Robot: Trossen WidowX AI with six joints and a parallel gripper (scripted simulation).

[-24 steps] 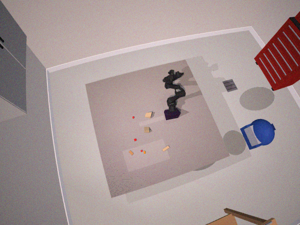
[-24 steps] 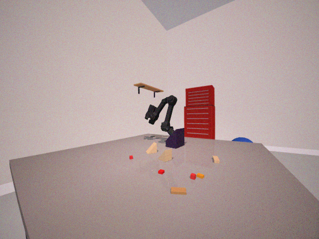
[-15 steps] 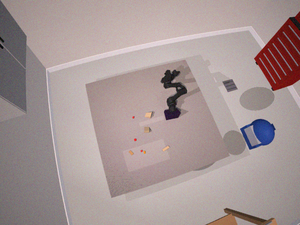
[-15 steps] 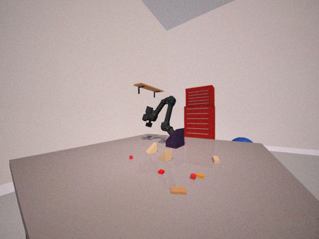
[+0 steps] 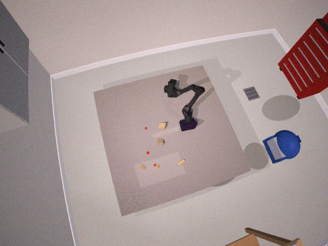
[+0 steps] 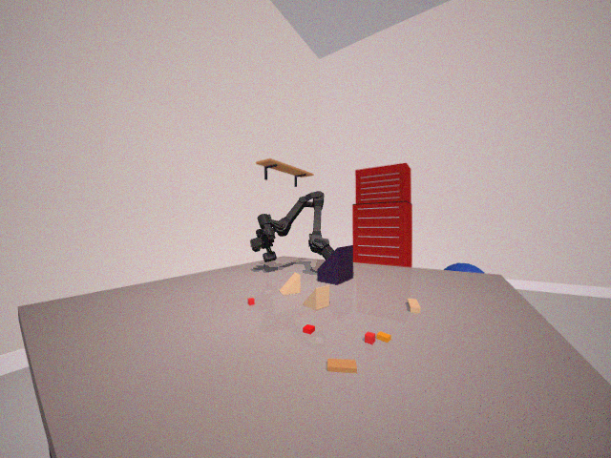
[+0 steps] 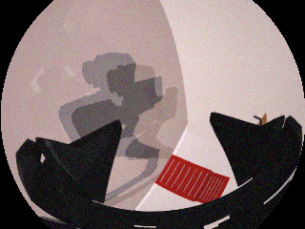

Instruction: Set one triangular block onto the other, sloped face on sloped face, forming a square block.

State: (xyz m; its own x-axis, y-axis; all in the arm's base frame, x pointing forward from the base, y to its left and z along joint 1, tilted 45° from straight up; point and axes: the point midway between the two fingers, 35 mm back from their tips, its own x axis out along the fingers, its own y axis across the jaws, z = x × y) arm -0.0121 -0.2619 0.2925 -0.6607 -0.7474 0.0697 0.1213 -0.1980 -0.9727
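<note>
Now: gripper tip 270 mm short of the triangular block, 340 mm to the right of it and 80 mm above it. From my gripper tip the other things lie so: orange block (480 mm ahead, 690 mm to the left, 90 mm below).
</note>
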